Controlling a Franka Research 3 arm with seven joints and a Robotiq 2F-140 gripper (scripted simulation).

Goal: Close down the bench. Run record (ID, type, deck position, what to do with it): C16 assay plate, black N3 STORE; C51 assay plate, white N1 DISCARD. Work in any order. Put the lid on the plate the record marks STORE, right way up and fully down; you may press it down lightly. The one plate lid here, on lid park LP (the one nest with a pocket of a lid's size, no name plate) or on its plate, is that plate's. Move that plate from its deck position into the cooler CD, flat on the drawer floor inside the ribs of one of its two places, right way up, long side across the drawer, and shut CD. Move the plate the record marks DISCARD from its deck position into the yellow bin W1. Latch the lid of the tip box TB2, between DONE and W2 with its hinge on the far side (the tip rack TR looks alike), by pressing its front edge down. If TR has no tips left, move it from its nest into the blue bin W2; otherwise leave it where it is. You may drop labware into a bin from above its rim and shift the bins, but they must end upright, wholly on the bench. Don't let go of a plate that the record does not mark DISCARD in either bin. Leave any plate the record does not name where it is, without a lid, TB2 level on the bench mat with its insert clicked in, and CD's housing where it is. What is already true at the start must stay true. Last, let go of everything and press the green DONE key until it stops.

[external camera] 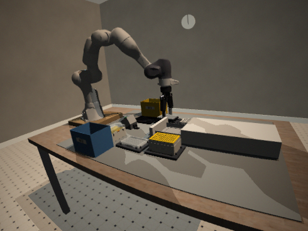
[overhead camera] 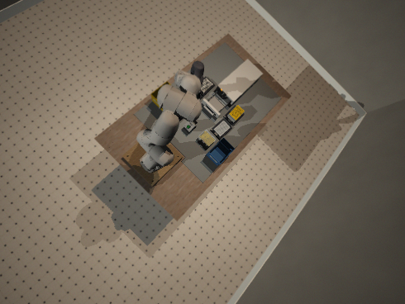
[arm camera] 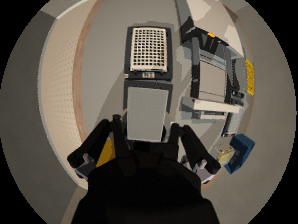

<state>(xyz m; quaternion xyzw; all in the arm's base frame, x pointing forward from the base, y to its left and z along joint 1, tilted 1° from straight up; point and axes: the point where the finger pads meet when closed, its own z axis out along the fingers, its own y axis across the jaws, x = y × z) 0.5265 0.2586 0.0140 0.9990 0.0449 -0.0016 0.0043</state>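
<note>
My hand is 170 mm short of the cooler drawer, 170 mm to the left of it and 30 mm above it. Also, from my hand: white assay plate: 170 mm ahead, 20 mm to the left, 30 mm below; then yellow bin W1: 200 mm behind, 110 mm to the left, 10 mm below; then grey plate lid: 10 mm below.
</note>
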